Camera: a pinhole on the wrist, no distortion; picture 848 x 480 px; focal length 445.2 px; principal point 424.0 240.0 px. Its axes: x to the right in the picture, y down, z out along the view. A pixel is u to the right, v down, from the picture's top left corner.
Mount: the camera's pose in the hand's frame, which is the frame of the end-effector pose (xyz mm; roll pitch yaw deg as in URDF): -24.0 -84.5 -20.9 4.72 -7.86 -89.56
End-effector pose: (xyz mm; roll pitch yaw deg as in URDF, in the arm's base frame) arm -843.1 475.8 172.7 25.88 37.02 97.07
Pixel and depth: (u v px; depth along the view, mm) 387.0 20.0 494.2
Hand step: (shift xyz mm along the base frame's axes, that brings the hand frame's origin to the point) 174.9 19.1 509.6
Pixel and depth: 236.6 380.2 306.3
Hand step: 15.0 209.8 197.9
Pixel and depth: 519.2 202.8 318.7
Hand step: 218.9 100.8 224.2
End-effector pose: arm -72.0 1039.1 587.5 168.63 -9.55 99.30
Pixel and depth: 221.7 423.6 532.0
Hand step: 283.6 267.7 -403.3
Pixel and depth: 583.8 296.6 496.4
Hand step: -103.1 70.6 -519.7
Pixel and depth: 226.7 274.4 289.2
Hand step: 126.0 32.2 -229.1
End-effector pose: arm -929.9 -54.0 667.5 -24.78 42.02 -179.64
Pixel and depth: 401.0 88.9 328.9
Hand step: -63.2 -100.1 314.0
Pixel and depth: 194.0 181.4 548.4
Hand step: -104.1 -444.5 333.4
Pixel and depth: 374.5 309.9 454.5
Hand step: -256.6 -206.4 273.0
